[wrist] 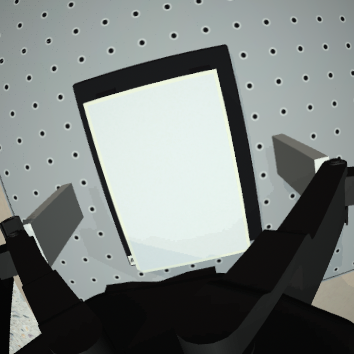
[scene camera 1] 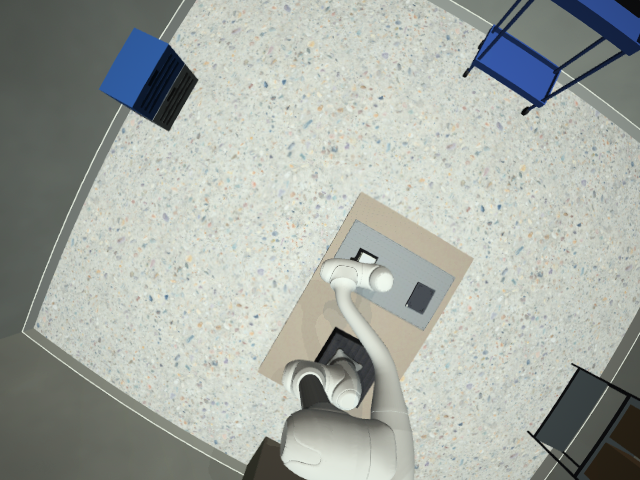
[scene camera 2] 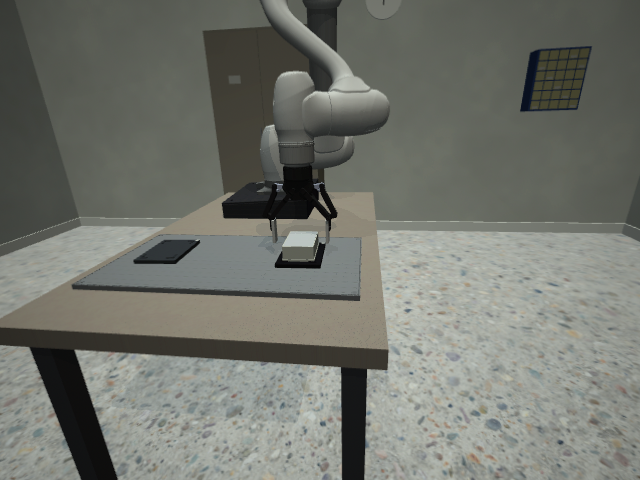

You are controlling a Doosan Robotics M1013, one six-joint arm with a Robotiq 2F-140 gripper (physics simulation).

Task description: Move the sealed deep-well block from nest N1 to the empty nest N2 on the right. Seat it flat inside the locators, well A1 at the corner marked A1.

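Frame: origin at the arm's base, x ahead, y left, z up, level; centimetres.
Seen in the pictures: gripper, fingertip midpoint: [wrist: 172, 178] [scene camera 2: 301, 241]; arm's base, link origin: [scene camera 1: 340, 367].
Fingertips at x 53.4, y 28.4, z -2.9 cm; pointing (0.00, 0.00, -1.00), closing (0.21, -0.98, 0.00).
Pixels of each thing's top centre, then the offset from my fingertips to it. Level surfaces: height alone.
- sealed block, top centre: [wrist: 172, 182] [scene camera 2: 301, 238] [scene camera 1: 364, 266] dx +0.0, dy +0.0, dz +1.0 cm
- Nest N2, top centre: [scene camera 2: 168, 248] [scene camera 1: 421, 298] dx +7.2, dy -39.6, dz -2.9 cm
- grey perforated plate, surface height: dz -4.3 cm
- tan table, surface height: dz -5.6 cm
The sealed block [scene camera 1: 367, 257] [scene camera 2: 300, 251] [wrist: 165, 165], pale and white-topped, sits in the black nest N1 [scene camera 2: 321, 256] [wrist: 238, 140]. A small white label shows at N1's lower left corner in the wrist view. My gripper [scene camera 2: 300, 241] [wrist: 172, 178] is open and empty, pointing down. Its fingers stand apart on either side of the block, with a gap at each side, toward the block's robot-side end. The arm hides the gripper in scene camera 1. Nest N2 [scene camera 1: 420, 298] [scene camera 2: 166, 250] is a dark, empty plate with a small white mark at one corner.
Both nests lie on a grey perforated plate [scene camera 1: 392, 258] [scene camera 2: 227, 279] [wrist: 300, 65] on the tan table [scene camera 1: 289, 346] [scene camera 2: 206, 320]. The arm stands on a black base [scene camera 1: 333, 338] [scene camera 2: 263, 209] at the table's far end in scene camera 2. A blue cart [scene camera 1: 516, 64] stands away from the table.
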